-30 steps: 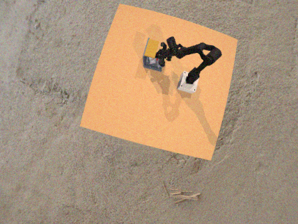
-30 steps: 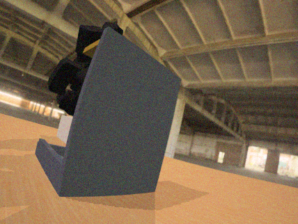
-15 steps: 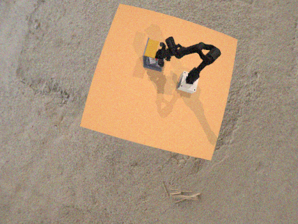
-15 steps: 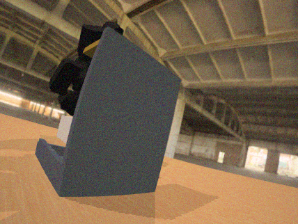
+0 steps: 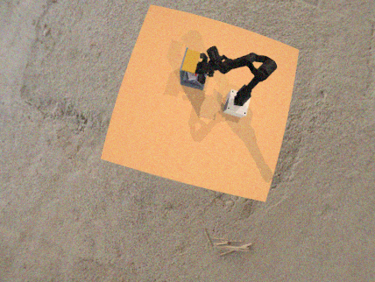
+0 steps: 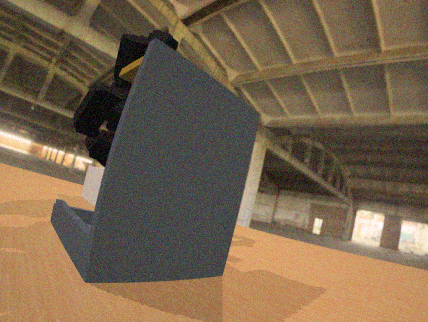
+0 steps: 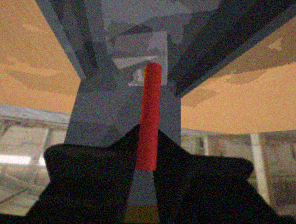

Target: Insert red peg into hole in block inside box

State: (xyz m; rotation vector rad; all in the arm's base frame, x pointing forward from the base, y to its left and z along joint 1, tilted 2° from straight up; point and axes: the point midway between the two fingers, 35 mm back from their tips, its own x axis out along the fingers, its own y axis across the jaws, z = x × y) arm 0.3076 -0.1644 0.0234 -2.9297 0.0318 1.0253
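Right now my gripper tip is 50 mm short of the blue wall and 20 mm to the left of it. Round my gripper tip: red peg (30 mm behind, 10 mm below); yellow roof (10 mm ahead, 10 mm to the right, 100 mm above).
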